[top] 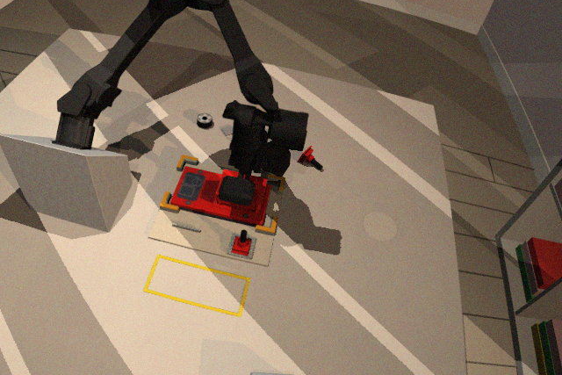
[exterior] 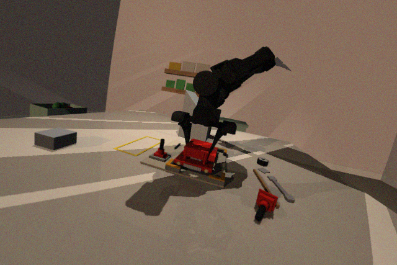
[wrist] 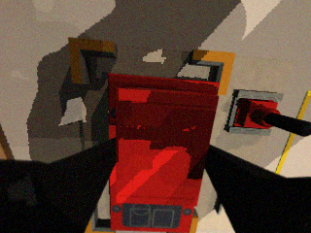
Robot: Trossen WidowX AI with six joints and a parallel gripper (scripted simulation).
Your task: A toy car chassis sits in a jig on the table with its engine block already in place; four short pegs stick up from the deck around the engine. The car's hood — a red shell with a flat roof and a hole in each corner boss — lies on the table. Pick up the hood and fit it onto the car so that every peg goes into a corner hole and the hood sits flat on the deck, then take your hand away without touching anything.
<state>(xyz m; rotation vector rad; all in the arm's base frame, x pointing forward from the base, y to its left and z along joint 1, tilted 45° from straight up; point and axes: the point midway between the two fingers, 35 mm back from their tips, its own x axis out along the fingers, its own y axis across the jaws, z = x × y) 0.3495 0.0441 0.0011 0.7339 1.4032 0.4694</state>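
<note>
The grey engine block is 30 mm below my gripper tip. Also, from my gripper tip: wooden stick (50 mm ahead, 190 mm to the left, 50 mm below); red hood (10 mm above); wrench (50 mm ahead, 240 mm to the left, 50 mm below).
</note>
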